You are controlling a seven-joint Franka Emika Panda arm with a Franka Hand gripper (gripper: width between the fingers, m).
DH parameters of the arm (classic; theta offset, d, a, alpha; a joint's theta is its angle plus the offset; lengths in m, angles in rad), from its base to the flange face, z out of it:
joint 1: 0 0.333 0 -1.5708
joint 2: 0 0 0 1.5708
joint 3: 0 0.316 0.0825 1.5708
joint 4: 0 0 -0.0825 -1.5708
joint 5: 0 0.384 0 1.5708
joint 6: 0 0 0.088 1.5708
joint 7: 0 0.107 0 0
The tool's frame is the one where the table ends.
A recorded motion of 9 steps. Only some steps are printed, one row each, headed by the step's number.
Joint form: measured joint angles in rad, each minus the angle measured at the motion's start. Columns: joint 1, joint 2, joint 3, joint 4, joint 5, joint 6, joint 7.
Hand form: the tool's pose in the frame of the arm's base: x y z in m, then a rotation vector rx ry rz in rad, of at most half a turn. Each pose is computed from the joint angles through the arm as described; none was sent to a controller.
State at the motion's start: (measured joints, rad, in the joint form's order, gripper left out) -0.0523 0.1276 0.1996 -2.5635 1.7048 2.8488 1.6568
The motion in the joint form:
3: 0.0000 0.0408 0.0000 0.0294 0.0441 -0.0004 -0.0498
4: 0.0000 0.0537 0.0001 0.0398 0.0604 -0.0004 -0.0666
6: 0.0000 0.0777 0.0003 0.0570 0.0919 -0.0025 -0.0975
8: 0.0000 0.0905 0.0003 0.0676 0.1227 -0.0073 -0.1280
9: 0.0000 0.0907 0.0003 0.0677 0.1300 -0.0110 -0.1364
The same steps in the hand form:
3: 0.4210 0.0128 0.1982 0.0163 2.6606 0.5475
4: 0.4229 0.0135 0.1953 0.0177 2.6577 0.5497
6: 0.4255 0.0151 0.1893 0.0222 2.6538 0.5567
8: 0.4269 0.0166 0.1860 0.0239 2.6451 0.5640
9: 0.4267 0.0171 0.1857 0.0216 2.6417 0.5680

